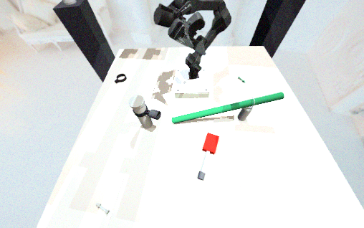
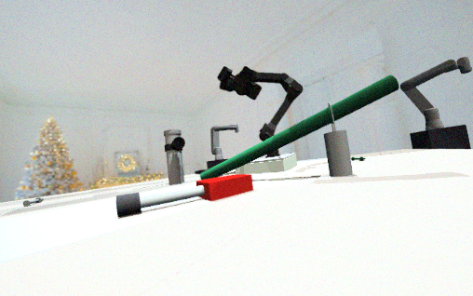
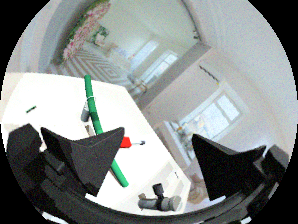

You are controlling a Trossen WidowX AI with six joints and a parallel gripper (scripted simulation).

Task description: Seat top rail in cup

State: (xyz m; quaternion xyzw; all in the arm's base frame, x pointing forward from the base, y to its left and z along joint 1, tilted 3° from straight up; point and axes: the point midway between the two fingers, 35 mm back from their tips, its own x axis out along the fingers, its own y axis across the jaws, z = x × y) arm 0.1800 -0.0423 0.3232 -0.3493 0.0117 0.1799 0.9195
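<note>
The dark rail-end cup is 22 cm to the right of my gripper tip, 22 cm below it and 10 cm ahead of it. From my gripper tip the other things lie so: small green bolt (37 cm to the left, 36 cm below, 20 cm behind); then red-headed tool (35 cm below, 30 cm ahead); then small grey post (26 cm to the left, 26 cm below, 10 cm ahead).
</note>
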